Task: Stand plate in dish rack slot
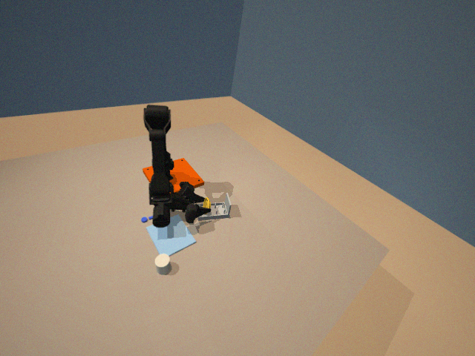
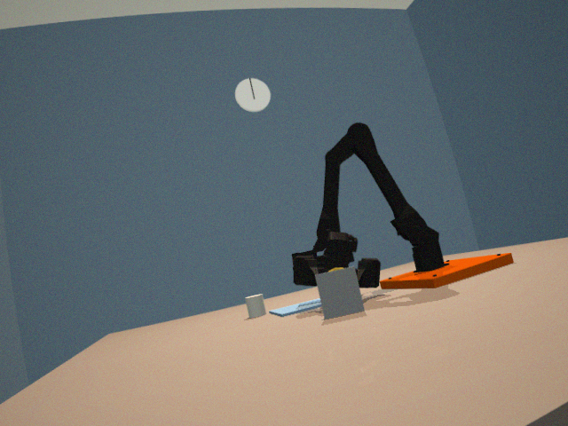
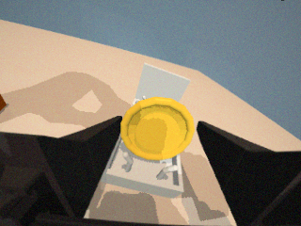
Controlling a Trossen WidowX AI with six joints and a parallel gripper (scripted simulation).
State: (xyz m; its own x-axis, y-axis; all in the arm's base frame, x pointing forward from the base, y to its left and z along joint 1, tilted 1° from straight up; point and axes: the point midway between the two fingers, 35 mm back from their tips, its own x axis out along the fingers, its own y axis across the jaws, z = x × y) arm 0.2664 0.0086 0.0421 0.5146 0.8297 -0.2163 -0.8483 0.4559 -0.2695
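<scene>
Right now my gripper tip is 10 mm to the left of the yellow plate. Also, from my gripper tip: grey dish rack 10 mm ahead, 20 mm to the left, 30 mm below; light blue mat 180 mm to the right, 50 mm below; blue spoon 120 mm behind, 200 mm to the right, 50 mm below.
</scene>
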